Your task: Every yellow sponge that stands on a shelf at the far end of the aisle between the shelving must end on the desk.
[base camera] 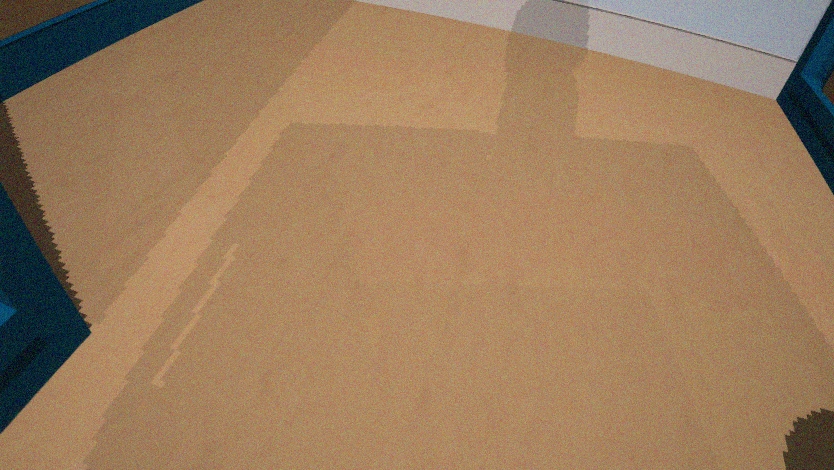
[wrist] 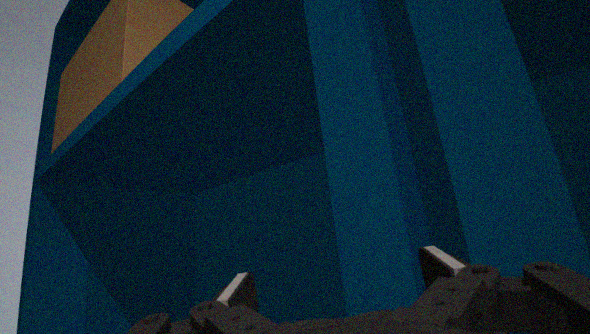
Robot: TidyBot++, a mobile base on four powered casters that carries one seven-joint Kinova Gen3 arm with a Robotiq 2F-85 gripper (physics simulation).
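Frame: origin at the arm's base, x ahead, y left, z up, level; centimetres.
Seen in the pictures: gripper, fingertip midpoint: (wrist: pixel 336 278).
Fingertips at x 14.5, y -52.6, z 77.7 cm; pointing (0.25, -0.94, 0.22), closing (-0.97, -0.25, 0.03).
Note:
A point is followed by its place in that frame.
My gripper (wrist: pixel 336 278) {y -52.6, x 14.5, z 77.7 cm} is open and empty at the bottom of the wrist view, its two pale-tipped fingers wide apart. It is in front of blue shelving (wrist: pixel 360 165) {y -52.7, x 12.4, z 83.3 cm}, close to an upright post. The underside of a shelf and a dark bay show above and to the left of the fingers. No yellow sponge shows in either view. The desk does not show either.
A brown box (wrist: pixel 150 35) {y -70.5, x 47.7, z 119.2 cm} stands on the shelf above, at the upper left. A pale wall (wrist: pixel 20 125) {y -76.5, x 100.3, z 117.0 cm} (base camera: pixel 671 29) {y -54.4, x 105.9, z -32.1 cm} lies beyond the shelving. In the base view, blue shelving (base camera: pixel 35 326) {y 27.3, x 29.8, z -35.2 cm} borders the floor (base camera: pixel 437 262) {y -4.7, x 44.4, z -40.4 cm} on the left, and more stands at the upper right.

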